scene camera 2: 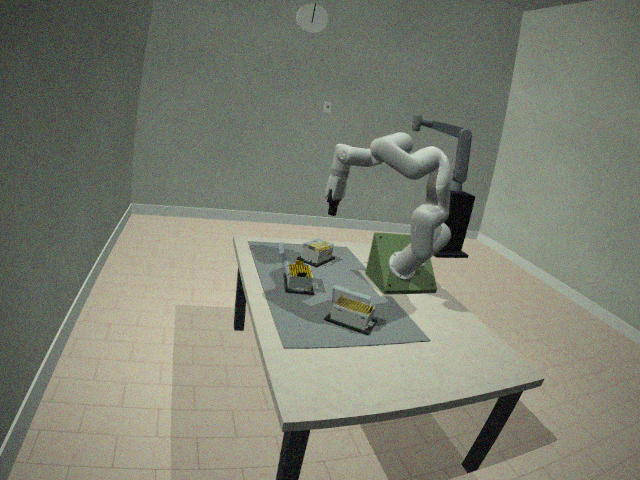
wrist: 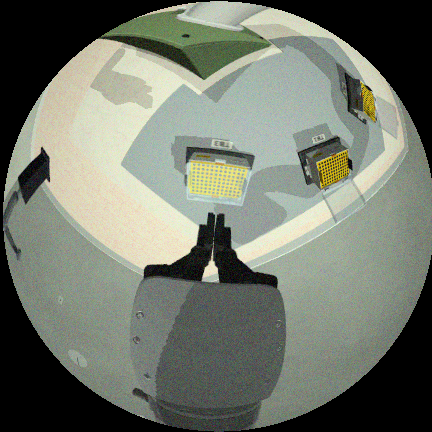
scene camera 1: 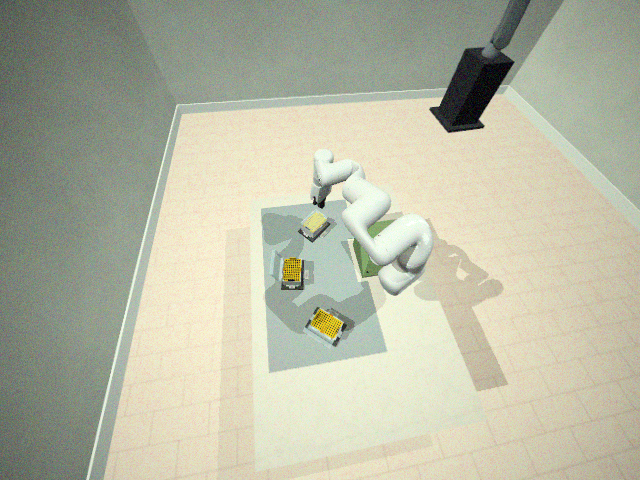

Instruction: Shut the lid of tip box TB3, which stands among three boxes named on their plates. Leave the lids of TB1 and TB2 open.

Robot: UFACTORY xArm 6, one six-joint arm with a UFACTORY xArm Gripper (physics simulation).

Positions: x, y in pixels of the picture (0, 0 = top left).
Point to a tip box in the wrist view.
At 308, 157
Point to a tip box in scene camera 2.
At 293, 284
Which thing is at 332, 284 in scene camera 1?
A grey-blue mat.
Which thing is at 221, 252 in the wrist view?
My gripper.
